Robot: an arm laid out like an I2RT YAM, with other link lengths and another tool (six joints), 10 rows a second.
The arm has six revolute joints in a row. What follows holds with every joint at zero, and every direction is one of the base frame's.
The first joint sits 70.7 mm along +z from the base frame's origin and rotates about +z.
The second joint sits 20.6 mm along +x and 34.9 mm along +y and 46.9 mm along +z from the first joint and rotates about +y.
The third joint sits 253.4 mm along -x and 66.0 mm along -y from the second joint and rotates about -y.
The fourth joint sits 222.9 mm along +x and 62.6 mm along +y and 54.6 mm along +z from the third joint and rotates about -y.
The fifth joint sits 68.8 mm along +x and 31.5 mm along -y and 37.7 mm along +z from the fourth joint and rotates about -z.
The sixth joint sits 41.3 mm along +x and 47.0 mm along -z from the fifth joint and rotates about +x.
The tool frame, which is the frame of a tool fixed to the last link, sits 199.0 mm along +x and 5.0 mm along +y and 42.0 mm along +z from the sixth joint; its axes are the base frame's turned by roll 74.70, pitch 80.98 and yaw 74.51 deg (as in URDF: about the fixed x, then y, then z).
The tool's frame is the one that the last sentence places.
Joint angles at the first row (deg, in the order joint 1, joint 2, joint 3, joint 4, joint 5, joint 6):
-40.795 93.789 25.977 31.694 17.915 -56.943
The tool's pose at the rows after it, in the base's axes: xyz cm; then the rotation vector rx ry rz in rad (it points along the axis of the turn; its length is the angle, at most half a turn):
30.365, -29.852, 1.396, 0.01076, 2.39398, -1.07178
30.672, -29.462, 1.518, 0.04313, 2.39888, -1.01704
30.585, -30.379, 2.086, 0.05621, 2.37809, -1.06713
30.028, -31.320, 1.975, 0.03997, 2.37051, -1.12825
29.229, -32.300, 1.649, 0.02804, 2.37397, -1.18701
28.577, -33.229, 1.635, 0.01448, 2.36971, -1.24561
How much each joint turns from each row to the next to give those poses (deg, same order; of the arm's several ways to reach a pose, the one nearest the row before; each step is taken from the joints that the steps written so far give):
-0.010 -2.281 0.115 -2.901 -2.544 1.256
-0.021 -1.033 1.286 -3.615 -1.403 2.369
-0.153 0.743 -0.109 2.606 1.549 -0.515
-0.921 1.767 -1.058 4.446 1.102 -2.492
-1.115 1.993 -0.865 3.976 1.178 -2.484
-1.028 1.676 -0.698 3.884 0.978 -2.473

